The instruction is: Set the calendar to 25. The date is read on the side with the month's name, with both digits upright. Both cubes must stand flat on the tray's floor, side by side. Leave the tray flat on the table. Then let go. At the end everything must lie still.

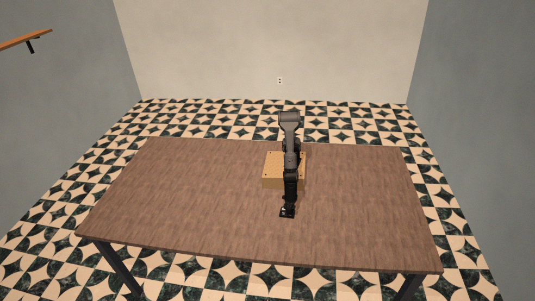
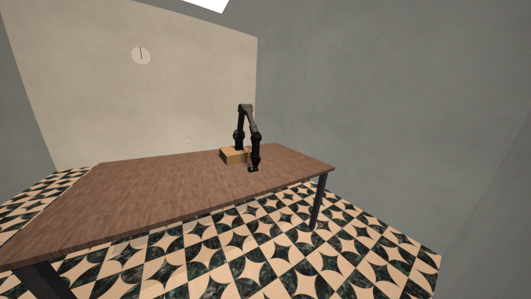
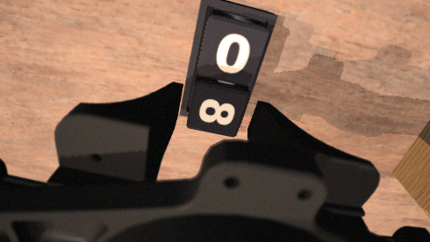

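Right now my hand is 3 cm above the tray and 2 cm to the left of it. Round my hand: dark cube (3 cm to the right, 1 cm below).
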